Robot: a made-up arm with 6 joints.
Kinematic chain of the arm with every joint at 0, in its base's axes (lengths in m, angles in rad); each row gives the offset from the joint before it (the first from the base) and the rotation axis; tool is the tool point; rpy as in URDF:
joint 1: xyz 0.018 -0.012 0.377 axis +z
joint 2: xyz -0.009 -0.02 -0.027 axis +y
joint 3: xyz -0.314 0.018 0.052 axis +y
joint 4: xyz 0.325 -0.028 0.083 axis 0.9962 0 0.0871
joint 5: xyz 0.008 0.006 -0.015 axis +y
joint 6: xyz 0.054 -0.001 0.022 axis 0.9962 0 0.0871
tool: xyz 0.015 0.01 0.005 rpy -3.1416 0 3.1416
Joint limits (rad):
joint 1: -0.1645..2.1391
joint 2: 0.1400..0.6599
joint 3: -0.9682..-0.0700
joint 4: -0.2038..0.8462
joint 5: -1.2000..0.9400
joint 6: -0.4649..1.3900
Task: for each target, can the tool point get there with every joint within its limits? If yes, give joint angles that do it. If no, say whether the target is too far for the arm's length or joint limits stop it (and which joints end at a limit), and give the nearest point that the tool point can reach.
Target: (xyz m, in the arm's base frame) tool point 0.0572 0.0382 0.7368
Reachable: yes | joints 1.2569 0.4508 -0.6365 0.0076 -0.7449 0.8704
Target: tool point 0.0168 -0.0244 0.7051
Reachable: yes | joints 0.7147 0.2281 -0.5225 -0.1145 -0.9905 -0.0808
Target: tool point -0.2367 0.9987 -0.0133
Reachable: no: too far | nearest point -0.0209 0.1423 0.4182 | short by 0.983 m
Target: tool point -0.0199 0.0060 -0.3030
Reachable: no: joint limits stop it (at a limit: joint 1, joint 2, joint 3, joint 5, joint 6) | nearest point -0.0219 0.0972 0.3849 | short by 0.694 m
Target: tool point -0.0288 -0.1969 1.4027
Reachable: no: too far | nearest point -0.0045 -0.1011 0.8280 | short by 0.583 m
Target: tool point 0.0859 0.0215 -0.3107
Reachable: no: joint limits stop it (at a limit: joint 2, joint 3, joint 4, joint 5, joint 6) | nearest point 0.1227 0.0397 0.3848 | short by 0.697 m
